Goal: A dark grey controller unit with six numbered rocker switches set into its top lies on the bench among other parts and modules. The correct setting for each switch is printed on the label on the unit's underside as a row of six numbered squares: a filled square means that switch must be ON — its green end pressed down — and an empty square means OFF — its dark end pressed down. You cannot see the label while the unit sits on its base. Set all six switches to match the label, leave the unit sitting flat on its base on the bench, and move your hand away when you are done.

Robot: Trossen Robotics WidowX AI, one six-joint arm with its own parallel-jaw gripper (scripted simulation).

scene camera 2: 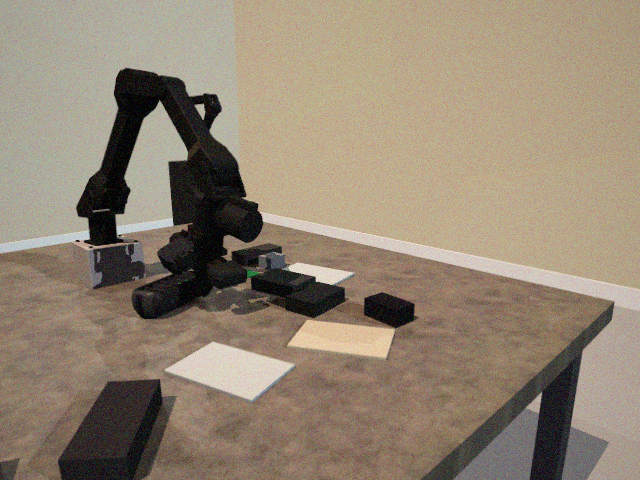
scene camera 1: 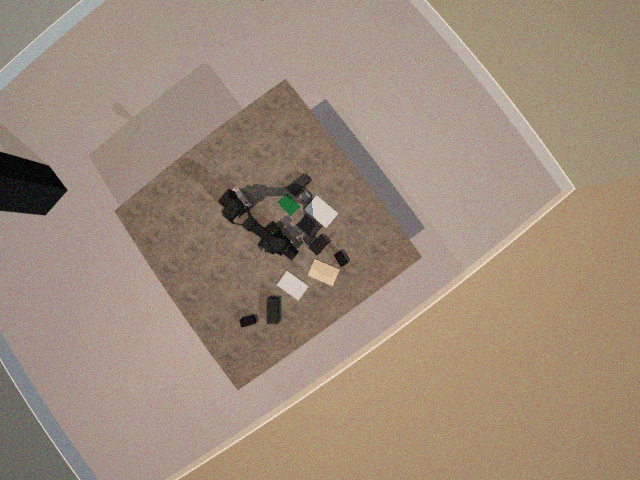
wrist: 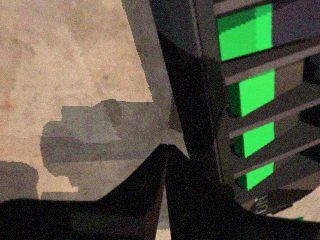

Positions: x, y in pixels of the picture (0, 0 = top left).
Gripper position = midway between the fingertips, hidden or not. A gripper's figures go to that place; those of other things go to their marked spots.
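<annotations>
The gripper point(scene camera 2: 204, 295) is at a distance of 920 mm from the lens, while a beige plate point(scene camera 2: 347, 340) is 720 mm from the lens; the beige plate is nearer to the lens than the gripper.
</annotations>
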